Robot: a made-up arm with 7 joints.
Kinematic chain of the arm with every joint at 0, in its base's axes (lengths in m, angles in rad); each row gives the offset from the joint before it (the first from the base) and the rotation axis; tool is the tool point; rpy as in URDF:
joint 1: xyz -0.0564 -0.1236 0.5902 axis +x
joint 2: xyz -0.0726 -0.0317 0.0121 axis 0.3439 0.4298 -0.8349
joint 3: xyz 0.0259 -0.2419 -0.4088 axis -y
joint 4: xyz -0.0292 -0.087 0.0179 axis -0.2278 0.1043 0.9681
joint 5: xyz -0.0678 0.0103 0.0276 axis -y
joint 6: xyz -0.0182 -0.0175 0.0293 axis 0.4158 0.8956 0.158
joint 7: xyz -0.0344 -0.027 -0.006 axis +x
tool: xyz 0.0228 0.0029 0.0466 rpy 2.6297 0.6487 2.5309
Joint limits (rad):
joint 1: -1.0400..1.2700
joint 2: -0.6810..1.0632
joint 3: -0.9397..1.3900
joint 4: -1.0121..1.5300
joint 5: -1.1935..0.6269
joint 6: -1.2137..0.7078
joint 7: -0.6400..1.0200
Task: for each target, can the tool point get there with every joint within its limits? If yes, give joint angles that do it. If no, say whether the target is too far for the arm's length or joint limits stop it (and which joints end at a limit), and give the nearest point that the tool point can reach.
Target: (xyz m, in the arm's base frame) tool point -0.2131 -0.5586 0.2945
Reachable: yes | joints -0.2137 -0.1746 0.4089 -0.4873 0.2353 -0.8746 0.1168
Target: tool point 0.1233 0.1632 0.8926
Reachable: no: joint limits stop it (at a limit: joint 1, joint 2, joint 3) | nearest point 0.1329 -0.3615 0.8188 | short by 0.530 m
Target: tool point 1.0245 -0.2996 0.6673
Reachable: no: too far | nearest point 0.3097 -0.4658 0.7401 | short by 0.737 m
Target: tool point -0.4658 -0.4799 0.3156
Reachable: yes | joints -0.5263 0.5443 1.0393 -0.6221 -0.5347 0.0082 -0.1131
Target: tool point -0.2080 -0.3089 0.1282
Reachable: yes | joints 0.4939 0.0655 0.0103 -0.5397 -0.9317 0.5117 0.0484
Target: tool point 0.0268 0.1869 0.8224
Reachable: no: joint limits stop it (at a limit: joint 1, joint 2, joint 4, joint 5, joint 6) | nearest point -0.3910 0.1157 0.5264 | short by 0.517 m
